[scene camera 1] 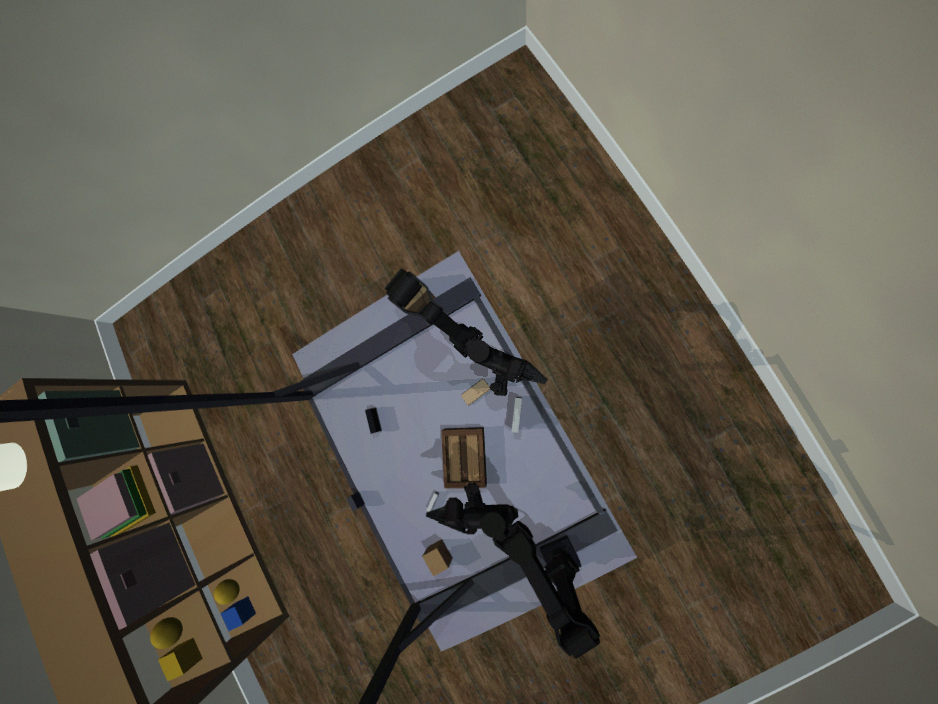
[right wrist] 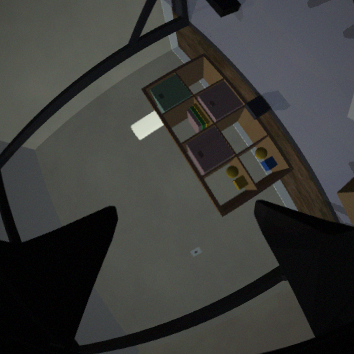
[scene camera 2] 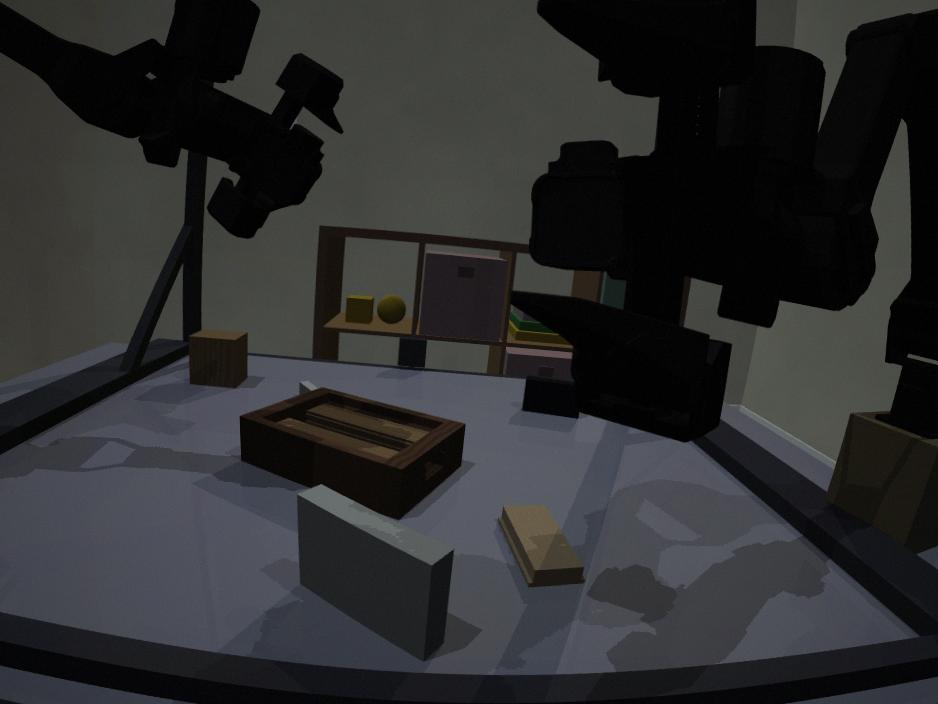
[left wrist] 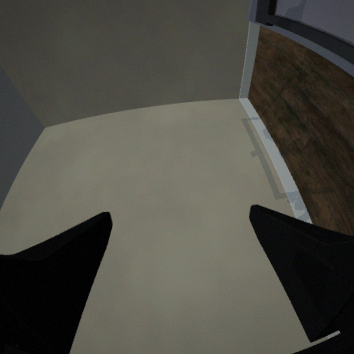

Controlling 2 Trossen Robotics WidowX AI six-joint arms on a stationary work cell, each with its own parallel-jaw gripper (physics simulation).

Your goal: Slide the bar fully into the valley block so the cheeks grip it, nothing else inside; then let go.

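Frame: origin at the left arm's base, x right, y down, z ahead, level; centimetres.
Seen in the pictures: left gripper, between the fingertips: (scene camera 1: 546, 381) (scene camera 2: 535, 141) (left wrist: 181, 215); right gripper, between the fingertips: (scene camera 1: 432, 517) (right wrist: 185, 210); left arm's base, origin of its link: (scene camera 2: 915, 426); right arm's base, origin of its link: (scene camera 1: 560, 558).
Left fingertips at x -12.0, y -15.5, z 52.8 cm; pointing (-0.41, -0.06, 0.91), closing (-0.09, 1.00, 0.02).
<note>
Offsets run from my left fingertips to a thing's top centre. Level surfaces: height alone.
A dark brown rectangular wooden block {dx +37.1, dy +22.7, dz +1.1 cm} (scene camera 1: 445, 458) (scene camera 2: 350, 468), apparently the valley block, lies mid-table; two light wooden strips with a dark groove between them show inside. Which loose piece is the bar, I cannot tell: a flat light-wood piece {dx +19.2, dy +26.2, dz -12.8 cm} (scene camera 1: 475, 391) (scene camera 2: 539, 536) lies on the table apart from it, and a pale grey slab {dx +13.6, dy +20.3, dz +2.2 cm} (scene camera 1: 516, 414) (scene camera 2: 363, 556) stands on edge. My left gripper (scene camera 1: 539, 376) (scene camera 2: 527, 150) (left wrist: 181, 215) is open and empty, high above the table. My right gripper (scene camera 1: 431, 516) (scene camera 2: 293, 181) (right wrist: 185, 210) is open and empty, also raised. Neither touches these pieces.
A second pale piece {dx +56.4, dy +25.2, dz +5.4 cm} (scene camera 1: 432, 500) (scene camera 2: 306, 387) lies beyond the brown block in scene camera 2. A wooden cube {dx +66.9, dy +20.3, dz +20.3 cm} (scene camera 1: 434, 560) (scene camera 2: 218, 359) and a black block {dx +53.5, dy +22.7, dz -30.1 cm} (scene camera 1: 373, 420) (scene camera 2: 549, 397) sit on the table {dy +27.8 cm} (scene camera 1: 409, 469). Dark rails edge it; a shelf unit (scene camera 2: 328, 287) stands behind.
</note>
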